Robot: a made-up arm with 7 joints. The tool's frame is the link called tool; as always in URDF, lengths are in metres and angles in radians. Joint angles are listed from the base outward. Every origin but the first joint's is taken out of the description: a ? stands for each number. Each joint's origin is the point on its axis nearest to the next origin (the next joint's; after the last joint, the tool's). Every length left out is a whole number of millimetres.
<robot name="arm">
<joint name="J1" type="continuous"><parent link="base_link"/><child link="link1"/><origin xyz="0.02 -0.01 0.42" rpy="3.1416 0 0"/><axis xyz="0 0 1"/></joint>
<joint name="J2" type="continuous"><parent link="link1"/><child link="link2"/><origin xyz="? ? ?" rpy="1.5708 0 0"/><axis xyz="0 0 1"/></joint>
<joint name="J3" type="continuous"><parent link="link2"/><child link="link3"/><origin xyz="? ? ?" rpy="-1.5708 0 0"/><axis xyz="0 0 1"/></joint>
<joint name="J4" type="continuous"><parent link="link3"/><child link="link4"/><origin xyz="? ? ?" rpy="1.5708 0 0"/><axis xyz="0 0 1"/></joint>
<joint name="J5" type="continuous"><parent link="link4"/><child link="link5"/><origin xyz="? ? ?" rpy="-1.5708 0 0"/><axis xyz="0 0 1"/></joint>
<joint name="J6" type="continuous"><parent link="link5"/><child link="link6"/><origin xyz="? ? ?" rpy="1.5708 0 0"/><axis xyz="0 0 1"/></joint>
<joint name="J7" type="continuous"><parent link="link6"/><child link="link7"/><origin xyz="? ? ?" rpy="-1.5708 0 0"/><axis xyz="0 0 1"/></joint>
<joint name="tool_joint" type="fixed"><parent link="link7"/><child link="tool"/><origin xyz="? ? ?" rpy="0 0 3.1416"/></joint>
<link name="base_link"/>
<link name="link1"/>
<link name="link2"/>
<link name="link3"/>
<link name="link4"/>
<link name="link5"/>
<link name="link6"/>
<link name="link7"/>
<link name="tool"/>
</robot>
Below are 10 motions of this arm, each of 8 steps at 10 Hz.
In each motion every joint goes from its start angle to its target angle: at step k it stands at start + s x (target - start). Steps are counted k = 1, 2, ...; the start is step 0. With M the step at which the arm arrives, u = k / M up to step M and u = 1 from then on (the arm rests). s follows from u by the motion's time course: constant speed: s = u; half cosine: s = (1 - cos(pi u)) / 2; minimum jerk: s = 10 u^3 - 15 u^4 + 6 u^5.
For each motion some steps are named. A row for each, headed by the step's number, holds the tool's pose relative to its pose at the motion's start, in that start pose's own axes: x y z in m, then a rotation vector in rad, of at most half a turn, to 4 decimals.
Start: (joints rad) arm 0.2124 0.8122 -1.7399 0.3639 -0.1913 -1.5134 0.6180
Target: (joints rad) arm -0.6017 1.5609 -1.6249 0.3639 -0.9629 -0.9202 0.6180
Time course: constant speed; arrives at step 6
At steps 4, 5, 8:
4: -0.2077 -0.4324 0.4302 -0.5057 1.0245 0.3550
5: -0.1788 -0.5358 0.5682 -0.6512 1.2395 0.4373
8: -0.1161 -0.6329 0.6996 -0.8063 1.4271 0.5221

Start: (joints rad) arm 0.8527 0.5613 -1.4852 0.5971 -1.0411 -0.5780 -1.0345
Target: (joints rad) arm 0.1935 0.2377 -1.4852 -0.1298 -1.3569 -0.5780 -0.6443
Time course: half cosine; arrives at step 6
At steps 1, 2, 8:
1: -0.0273 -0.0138 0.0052 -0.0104 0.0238 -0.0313
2: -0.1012 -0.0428 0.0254 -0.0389 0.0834 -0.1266
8: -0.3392 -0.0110 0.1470 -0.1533 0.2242 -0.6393

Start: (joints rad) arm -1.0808 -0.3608 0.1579 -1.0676 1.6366 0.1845 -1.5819
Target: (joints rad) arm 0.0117 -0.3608 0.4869 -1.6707 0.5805 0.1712 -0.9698
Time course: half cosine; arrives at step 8
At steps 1, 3, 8:
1: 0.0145 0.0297 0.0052 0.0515 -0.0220 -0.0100
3: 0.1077 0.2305 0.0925 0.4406 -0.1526 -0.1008
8: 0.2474 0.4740 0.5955 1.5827 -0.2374 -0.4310

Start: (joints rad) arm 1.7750 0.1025 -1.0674 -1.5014 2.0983 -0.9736 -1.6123
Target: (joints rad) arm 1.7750 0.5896 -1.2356 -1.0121 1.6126 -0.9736 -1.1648
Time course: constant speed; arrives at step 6
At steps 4, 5, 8:
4: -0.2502 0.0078 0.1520 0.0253 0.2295 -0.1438
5: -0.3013 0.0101 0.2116 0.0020 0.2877 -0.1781
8: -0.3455 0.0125 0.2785 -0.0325 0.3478 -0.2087

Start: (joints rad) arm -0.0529 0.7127 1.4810 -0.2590 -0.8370 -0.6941 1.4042
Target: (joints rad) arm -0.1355 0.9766 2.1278 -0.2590 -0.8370 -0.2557 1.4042
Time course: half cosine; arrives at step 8
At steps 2, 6, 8:
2: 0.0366 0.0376 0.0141 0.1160 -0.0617 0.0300
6: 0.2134 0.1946 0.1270 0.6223 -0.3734 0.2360
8: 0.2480 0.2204 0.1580 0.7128 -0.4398 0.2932

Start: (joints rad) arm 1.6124 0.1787 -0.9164 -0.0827 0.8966 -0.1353 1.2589
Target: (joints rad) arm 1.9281 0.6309 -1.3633 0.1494 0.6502 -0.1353 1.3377
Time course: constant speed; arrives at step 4
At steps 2, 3, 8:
2: -0.1021 0.2201 0.0681 0.2711 0.1117 -0.1467
3: -0.1668 0.3072 0.1252 0.3814 0.2003 -0.2247
8: -0.2361 0.3762 0.1935 0.4698 0.3067 -0.3061

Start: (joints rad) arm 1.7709 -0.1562 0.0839 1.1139 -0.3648 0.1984 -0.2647
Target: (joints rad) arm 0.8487 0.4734 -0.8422 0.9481 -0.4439 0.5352 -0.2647
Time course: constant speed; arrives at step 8
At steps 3, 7, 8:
3: -0.2861 0.2020 -0.0555 0.4205 0.6380 -0.2454
7: -0.5259 0.4923 0.2019 0.9867 1.4975 -0.5292
8: -0.5444 0.5425 0.3012 1.1219 1.7156 -0.5926

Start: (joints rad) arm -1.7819 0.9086 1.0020 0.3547 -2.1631 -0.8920 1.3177
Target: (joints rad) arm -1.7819 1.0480 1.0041 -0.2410 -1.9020 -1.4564 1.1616
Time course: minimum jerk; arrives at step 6
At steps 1, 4, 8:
1: 0.0038 0.0047 0.0043 -0.0021 -0.0177 -0.0092
4: 0.0802 0.0729 0.1230 -0.0535 -0.3698 -0.3137
8: 0.0983 0.0795 0.1627 -0.0723 -0.4519 -0.4325

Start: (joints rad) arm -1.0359 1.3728 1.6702 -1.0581 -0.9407 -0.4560 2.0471
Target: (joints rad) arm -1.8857 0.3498 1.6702 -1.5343 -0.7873 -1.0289 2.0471
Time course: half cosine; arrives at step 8
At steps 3, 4, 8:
3: -0.0677 -0.3283 -0.1302 -0.6441 0.0050 0.1930
4: -0.0942 -0.5385 -0.1261 -1.0418 0.0162 0.3053
8: -0.1270 -0.9467 0.1309 -2.0303 0.0591 0.6393

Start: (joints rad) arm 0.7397 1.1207 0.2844 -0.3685 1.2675 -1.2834 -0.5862
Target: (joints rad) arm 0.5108 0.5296 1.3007 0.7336 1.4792 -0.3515 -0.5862
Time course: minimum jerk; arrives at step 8
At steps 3, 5, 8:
3: -0.0439 -0.0063 -0.0380 0.1365 0.3964 -0.0019
5: -0.0650 -0.0949 0.0779 0.1946 1.1941 0.2120
8: 0.0059 -0.1906 0.2286 0.1027 1.7308 0.4017

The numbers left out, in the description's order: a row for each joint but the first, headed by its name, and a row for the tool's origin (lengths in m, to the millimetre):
J2: 0.01 0 0
J3: 0.03 -0.44 0
J4: -0.02 0.02 0
J5: -0.01 -0.4 0
J6: 0 0.04 0
J7: -0.01 -0.1 0
tool: 0 0.01 0

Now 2 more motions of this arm.
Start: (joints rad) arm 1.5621 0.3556 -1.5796 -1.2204 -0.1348 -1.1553 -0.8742
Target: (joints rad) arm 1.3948 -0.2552 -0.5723 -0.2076 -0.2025 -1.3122 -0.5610
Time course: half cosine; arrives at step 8
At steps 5, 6, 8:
5: -0.3654 0.2706 0.2839 -0.2118 0.5453 -0.3563
6: -0.4053 0.3513 0.3214 -0.1599 0.6699 -0.4032
8: -0.4292 0.4158 0.3443 -0.0825 0.7711 -0.4256

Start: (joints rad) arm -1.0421 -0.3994 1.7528 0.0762 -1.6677 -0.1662 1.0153
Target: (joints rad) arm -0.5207 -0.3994 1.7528 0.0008 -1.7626 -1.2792 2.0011
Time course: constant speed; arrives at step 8
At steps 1, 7, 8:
1: 0.0347 0.0014 0.0040 -0.1058 -0.1084 0.1612
7: 0.2048 0.0630 0.0903 -0.9527 -0.5526 0.9014
8: 0.2225 0.0804 0.1117 -1.1243 -0.5823 0.9684

